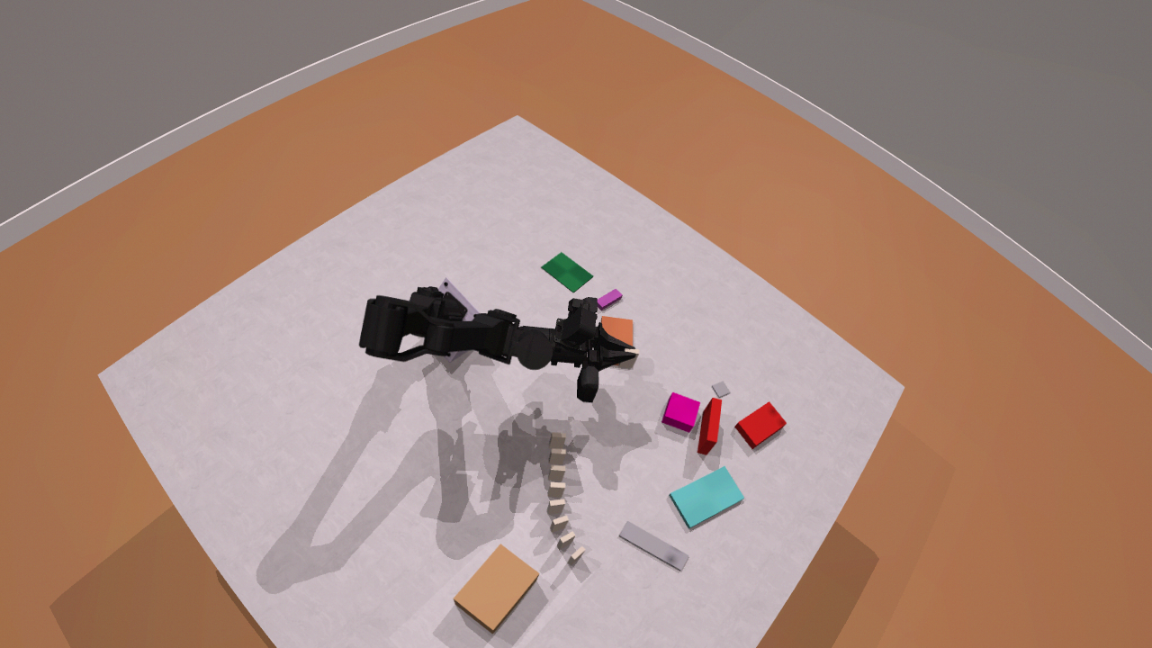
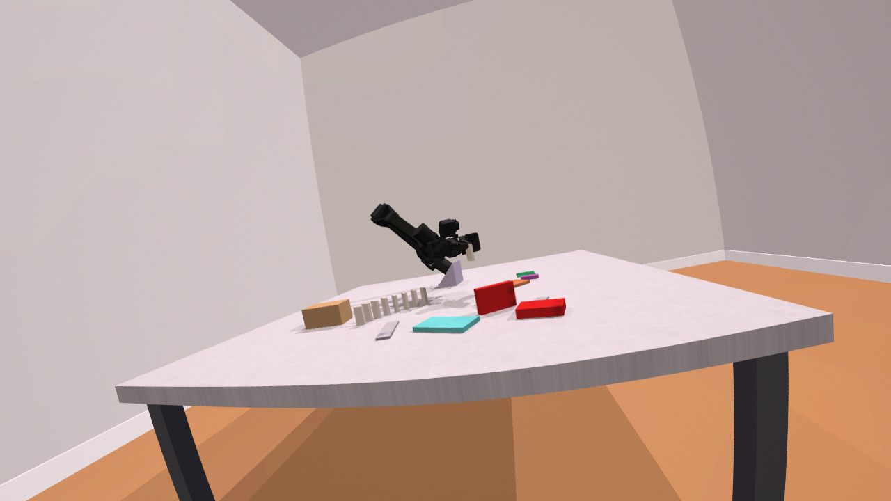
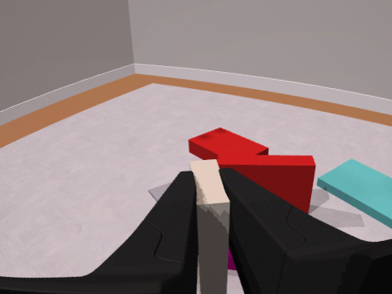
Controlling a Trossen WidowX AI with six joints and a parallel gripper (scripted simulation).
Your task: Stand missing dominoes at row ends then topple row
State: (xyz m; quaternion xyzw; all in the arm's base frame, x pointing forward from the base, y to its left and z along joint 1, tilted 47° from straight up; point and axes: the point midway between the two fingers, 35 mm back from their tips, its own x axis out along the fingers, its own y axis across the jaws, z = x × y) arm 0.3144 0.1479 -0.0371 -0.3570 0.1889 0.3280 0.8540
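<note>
Now: the magenta cube 12 cm ahead of my gripper tip, 6 cm to the left of it and 14 cm below it. The rest, counted from my gripper tip: orange slab (9 cm behind, 9 cm to the left, 15 cm below); then cyan slab (27 cm ahead, 4 cm to the right, 15 cm below); then small grey cube (14 cm ahead, 17 cm to the left, 15 cm below).
</note>
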